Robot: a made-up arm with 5 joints.
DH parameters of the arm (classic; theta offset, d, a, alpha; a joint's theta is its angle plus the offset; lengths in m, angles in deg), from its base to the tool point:
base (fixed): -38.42 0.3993 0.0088 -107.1
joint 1: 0 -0.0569 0.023 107.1
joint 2: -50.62 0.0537 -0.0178 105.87
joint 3: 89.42 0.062 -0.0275 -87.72
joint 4: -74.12 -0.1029 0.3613 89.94
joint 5: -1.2 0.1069 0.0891 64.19
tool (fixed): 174.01 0.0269 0 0
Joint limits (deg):
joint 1: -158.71..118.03
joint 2: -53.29..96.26
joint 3: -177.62..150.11
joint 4: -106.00..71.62
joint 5: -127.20..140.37
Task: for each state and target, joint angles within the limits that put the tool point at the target. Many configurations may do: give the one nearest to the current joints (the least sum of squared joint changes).
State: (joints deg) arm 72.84 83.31 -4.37 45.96 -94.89
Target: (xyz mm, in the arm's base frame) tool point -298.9 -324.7 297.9
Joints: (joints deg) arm 84.40 53.87 -10.09 32.66 -119.36
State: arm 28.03 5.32 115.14 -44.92 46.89
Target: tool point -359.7 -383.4 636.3
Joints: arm 29.96 4.18 119.93 -50.22 49.60
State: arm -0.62 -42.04 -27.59 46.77 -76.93
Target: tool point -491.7 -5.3 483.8
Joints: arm -5.79 -38.28 -15.40 38.00 -47.32
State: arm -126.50 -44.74 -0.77 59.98 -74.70
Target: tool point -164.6 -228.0 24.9
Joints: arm -127.12 -53.29 15.34 54.91 -73.85
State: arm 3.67 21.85 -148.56 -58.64 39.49
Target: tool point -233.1 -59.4 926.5
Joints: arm 23.27 22.01 -164.45 -73.75 31.69
